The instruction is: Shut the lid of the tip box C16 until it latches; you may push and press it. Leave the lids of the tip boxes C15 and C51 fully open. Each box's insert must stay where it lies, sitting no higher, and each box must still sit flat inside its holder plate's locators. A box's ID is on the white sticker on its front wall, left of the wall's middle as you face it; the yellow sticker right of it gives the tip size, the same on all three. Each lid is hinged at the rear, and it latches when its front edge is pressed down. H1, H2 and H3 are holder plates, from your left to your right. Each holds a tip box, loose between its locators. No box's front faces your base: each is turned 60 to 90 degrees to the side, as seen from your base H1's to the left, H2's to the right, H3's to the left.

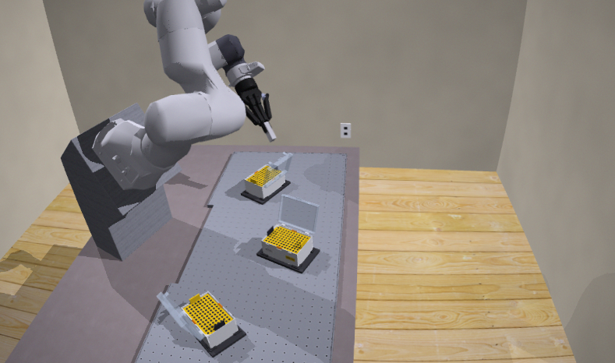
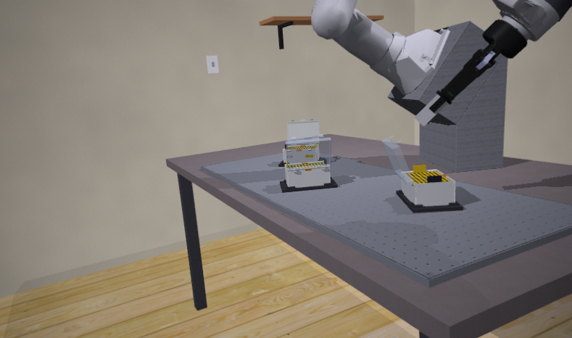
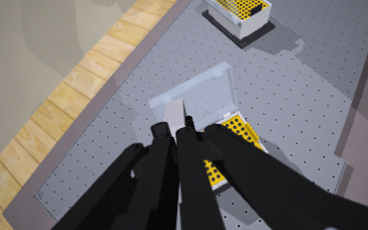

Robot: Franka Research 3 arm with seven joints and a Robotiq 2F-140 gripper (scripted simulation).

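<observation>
The tip box is 1 cm behind my hand, 4 cm to the right of it and 14 cm below it.
</observation>
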